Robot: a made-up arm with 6 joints.
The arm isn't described. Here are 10 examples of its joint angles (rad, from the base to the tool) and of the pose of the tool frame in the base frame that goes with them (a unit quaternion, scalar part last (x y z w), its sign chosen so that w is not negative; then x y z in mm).
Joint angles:
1: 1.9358 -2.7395 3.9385 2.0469 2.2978 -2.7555
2: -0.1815 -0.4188 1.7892 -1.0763 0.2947 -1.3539
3: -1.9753 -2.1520 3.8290 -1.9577 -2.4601 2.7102
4: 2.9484 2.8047 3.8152 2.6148 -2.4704 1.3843
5: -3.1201 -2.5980 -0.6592 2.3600 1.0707 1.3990
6: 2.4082 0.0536 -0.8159 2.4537 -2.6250 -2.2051
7: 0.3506 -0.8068 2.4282 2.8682 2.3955 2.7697
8: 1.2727 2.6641 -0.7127 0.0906 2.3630 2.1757
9: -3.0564 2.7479 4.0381 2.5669 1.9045 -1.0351
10: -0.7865 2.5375 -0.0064 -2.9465 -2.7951 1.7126
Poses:
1: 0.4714 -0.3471 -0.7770 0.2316 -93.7 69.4 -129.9
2: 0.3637 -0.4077 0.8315 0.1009 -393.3 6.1 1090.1
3: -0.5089 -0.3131 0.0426 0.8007 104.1 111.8 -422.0
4: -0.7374 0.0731 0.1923 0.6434 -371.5 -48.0 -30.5
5: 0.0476 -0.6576 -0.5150 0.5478 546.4 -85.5 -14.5
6: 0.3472 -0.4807 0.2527 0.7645 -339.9 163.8 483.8
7: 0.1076 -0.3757 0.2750 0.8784 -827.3 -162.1 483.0
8: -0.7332 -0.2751 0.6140 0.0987 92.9 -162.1 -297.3
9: -0.1366 0.7930 -0.4286 0.4108 -258.8 -137.5 12.1
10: 0.6332 -0.3332 -0.1577 0.6806 84.1 106.0 -550.1
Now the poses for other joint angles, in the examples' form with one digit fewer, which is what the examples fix.
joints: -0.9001 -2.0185 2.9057 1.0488 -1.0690 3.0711
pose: 0.307 -0.100 -0.943 0.083 -261 219 -485
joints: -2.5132 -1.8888 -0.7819 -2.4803 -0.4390 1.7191
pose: -0.477 -0.375 -0.570 0.554 311 92 289
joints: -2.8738 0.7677 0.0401 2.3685 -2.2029 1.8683
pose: -0.659 -0.532 -0.514 0.139 -728 -301 374
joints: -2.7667 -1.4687 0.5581 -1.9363 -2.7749 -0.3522
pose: 0.202 0.553 -0.520 0.619 628 195 631
